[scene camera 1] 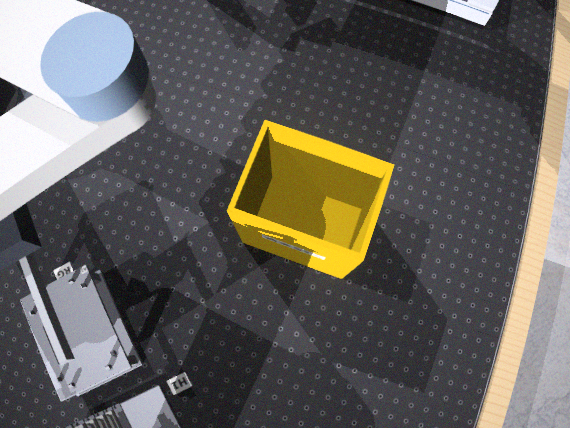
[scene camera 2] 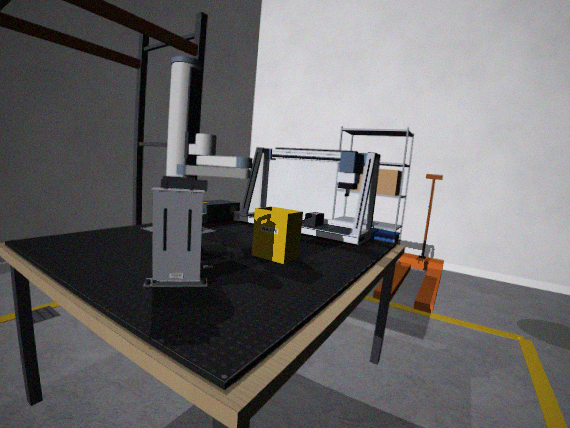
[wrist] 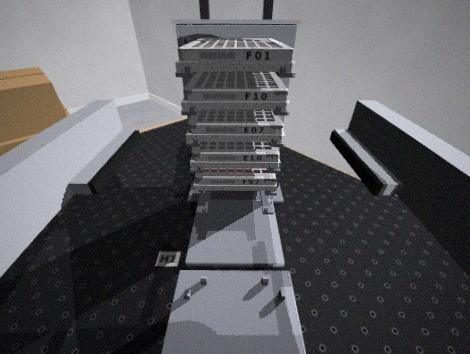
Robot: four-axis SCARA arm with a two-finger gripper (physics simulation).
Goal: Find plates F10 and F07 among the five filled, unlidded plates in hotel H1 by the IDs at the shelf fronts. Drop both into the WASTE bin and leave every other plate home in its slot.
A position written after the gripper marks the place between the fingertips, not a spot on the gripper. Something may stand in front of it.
Note:
In view: the gripper (wrist: 235, 119) and a plate F07 (wrist: 220, 179).

